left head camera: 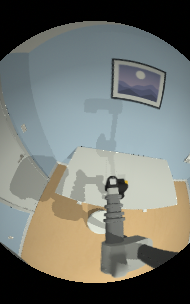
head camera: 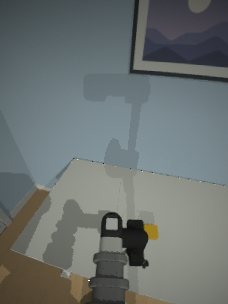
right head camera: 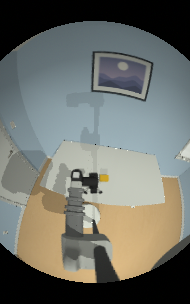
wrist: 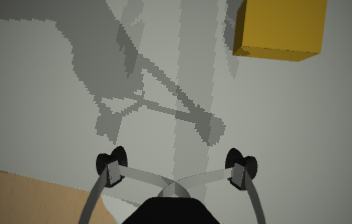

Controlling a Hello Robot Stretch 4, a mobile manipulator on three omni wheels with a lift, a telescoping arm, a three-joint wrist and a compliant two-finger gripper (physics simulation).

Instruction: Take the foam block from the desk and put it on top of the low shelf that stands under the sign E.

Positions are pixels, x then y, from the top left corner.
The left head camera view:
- desk: 150, 185
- framed mountain picture: 134, 81
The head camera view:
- desk: 65, 231
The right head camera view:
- desk: 134, 178
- framed mountain picture: 113, 72
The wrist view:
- my gripper: 176, 160
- desk: 166, 88
